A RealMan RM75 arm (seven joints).
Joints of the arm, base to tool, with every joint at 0 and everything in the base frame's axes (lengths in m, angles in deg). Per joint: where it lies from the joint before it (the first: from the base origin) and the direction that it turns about. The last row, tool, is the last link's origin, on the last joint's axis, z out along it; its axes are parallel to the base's.
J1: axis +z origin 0 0 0.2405
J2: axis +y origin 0 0 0
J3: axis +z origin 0 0 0.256
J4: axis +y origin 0 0 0
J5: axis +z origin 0 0 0.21
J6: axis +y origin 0 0 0
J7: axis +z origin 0 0 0.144
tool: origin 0 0 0
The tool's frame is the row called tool.
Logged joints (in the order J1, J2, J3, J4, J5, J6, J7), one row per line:
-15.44, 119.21, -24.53, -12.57, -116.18, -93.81, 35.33
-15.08, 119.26, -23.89, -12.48, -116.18, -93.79, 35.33
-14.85, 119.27, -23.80, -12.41, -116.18, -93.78, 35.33
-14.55, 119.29, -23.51, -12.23, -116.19, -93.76, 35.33
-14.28, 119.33, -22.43, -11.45, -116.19, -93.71, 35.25
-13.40, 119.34, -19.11, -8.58, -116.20, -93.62, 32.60
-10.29, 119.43, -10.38, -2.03, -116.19, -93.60, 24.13
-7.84, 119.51, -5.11, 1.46, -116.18, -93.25, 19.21
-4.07, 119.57, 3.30, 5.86, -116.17, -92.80, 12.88
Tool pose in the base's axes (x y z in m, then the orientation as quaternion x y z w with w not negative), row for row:
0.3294, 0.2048, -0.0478, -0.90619, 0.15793, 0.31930, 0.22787
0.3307, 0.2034, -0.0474, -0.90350, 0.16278, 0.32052, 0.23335
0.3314, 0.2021, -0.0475, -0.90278, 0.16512, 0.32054, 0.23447
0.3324, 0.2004, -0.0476, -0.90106, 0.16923, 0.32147, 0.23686
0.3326, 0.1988, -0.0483, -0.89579, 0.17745, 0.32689, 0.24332
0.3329, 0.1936, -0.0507, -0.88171, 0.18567, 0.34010, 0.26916
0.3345, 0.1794, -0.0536, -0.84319, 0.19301, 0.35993, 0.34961
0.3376, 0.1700, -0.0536, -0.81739, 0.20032, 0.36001, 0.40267
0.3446, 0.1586, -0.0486, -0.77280, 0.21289, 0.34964, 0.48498
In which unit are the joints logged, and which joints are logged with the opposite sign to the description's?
The joints are logged in degrees. Opposite sign: J1.
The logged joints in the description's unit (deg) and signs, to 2 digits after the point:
15.44, 119.21, -24.53, -12.57, -116.18, -93.81, 35.33
15.08, 119.26, -23.89, -12.48, -116.18, -93.79, 35.33
14.85, 119.27, -23.80, -12.41, -116.18, -93.78, 35.33
14.55, 119.29, -23.51, -12.23, -116.19, -93.76, 35.33
14.28, 119.33, -22.43, -11.45, -116.19, -93.71, 35.25
13.40, 119.34, -19.11, -8.58, -116.20, -93.62, 32.60
10.29, 119.43, -10.38, -2.03, -116.19, -93.60, 24.13
7.84, 119.51, -5.11, 1.46, -116.18, -93.25, 19.21
4.07, 119.57, 3.30, 5.86, -116.17, -92.80, 12.88

